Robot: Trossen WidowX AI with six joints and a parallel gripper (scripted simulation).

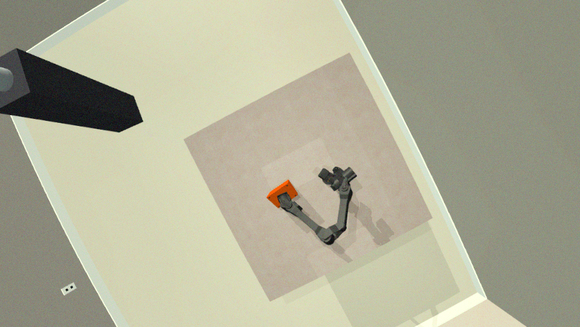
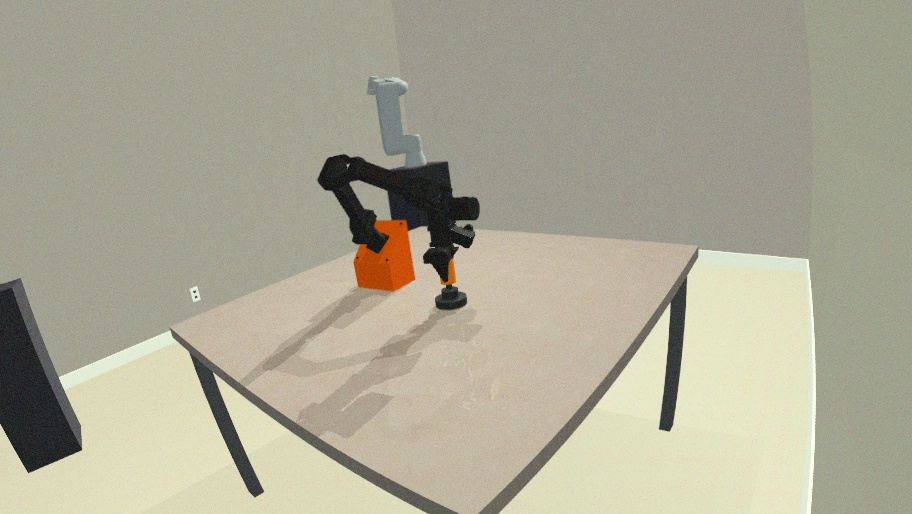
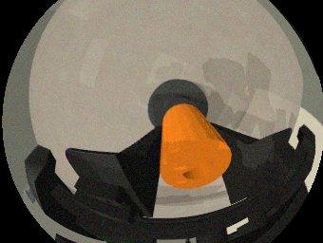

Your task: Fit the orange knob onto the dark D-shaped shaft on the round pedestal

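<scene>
Right now the orange knob is 2 cm above my gripper tip. Also, from my gripper tip: dark round pedestal: 4 cm below.
</scene>
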